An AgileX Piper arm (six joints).
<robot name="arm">
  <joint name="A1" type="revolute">
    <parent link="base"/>
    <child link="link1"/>
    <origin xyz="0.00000 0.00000 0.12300" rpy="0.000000 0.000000 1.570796"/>
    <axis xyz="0 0 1"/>
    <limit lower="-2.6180" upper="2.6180"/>
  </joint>
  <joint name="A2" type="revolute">
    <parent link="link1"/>
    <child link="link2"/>
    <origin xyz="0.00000 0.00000 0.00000" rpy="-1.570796 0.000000 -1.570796"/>
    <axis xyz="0 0 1"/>
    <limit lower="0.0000" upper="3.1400"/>
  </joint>
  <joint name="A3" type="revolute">
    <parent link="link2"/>
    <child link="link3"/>
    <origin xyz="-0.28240 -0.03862 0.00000" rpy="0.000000 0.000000 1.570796"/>
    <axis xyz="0 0 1"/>
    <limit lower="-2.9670" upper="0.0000"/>
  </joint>
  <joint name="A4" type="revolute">
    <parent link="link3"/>
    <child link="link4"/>
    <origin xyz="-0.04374 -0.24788 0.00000" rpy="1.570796 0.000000 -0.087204"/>
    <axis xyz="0 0 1"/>
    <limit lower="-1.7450" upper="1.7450"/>
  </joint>
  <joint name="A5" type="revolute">
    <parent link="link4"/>
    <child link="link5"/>
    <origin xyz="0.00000 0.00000 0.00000" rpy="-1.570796 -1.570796 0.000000"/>
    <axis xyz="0 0 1"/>
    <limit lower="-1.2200" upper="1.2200"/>
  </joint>
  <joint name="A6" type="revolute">
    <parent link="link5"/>
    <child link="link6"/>
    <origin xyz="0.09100 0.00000 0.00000" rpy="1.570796 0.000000 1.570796"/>
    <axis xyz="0 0 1"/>
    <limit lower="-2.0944" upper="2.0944"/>
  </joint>
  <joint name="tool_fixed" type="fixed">
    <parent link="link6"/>
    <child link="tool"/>
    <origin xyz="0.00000 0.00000 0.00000" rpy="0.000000 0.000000 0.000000"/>
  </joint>
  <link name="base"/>
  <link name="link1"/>
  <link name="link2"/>
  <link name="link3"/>
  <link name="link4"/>
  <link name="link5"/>
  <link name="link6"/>
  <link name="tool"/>
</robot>
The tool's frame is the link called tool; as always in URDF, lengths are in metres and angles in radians.
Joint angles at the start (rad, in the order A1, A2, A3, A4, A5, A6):
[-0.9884 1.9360 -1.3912 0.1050 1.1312 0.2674]
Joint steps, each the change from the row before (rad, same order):
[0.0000 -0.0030 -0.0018 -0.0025 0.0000 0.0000]
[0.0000 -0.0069 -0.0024 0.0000 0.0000 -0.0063]
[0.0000 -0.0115 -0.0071 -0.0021 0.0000 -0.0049]
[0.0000 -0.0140 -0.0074 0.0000 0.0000 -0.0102]
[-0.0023 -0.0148 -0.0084 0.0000 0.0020 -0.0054]
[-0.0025 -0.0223 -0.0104 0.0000 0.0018 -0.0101]
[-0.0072 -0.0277 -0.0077 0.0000 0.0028 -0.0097]
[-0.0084 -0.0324 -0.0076 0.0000 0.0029 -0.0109]
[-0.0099 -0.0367 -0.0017 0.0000 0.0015 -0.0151]
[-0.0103 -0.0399 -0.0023 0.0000 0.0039 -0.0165]
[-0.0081 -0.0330 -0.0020 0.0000 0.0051 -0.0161]
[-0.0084 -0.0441 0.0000 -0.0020 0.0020 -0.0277]
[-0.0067 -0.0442 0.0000 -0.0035 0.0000 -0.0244]
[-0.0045 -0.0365 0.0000 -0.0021 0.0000 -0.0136]
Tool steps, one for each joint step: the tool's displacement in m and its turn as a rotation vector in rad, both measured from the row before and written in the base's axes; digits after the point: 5 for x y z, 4 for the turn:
[-0.00011 -0.00020 0.00151 -0.0052 -0.0008 0.0011]
[-0.00003 0.00005 0.00312 -0.0082 -0.0055 0.0063]
[0.00006 -0.00040 0.00593 -0.0170 -0.0089 0.0058]
[0.00006 -0.00010 0.00697 -0.0188 -0.0120 0.0102]
[-0.00076 -0.00038 0.00753 -0.0182 -0.0118 0.0033]
[-0.00115 0.00008 0.01083 -0.0270 -0.0168 0.0077]
[-0.00336 0.00032 0.01215 -0.0286 -0.0174 0.0027]
[-0.00426 0.00099 0.01380 -0.0329 -0.0192 0.0026]
[-0.00561 0.00223 0.01371 -0.0339 -0.0180 0.0050]
[-0.00626 0.00324 0.01477 -0.0358 -0.0178 0.0061]
[-0.00529 0.00336 0.01201 -0.0290 -0.0128 0.0079]
[-0.00665 0.00534 0.01510 -0.0434 -0.0141 0.0185]
[-0.00643 0.00609 0.01480 -0.0458 -0.0133 0.0166]
[-0.00514 0.00571 0.01194 -0.0362 -0.0125 0.0082]

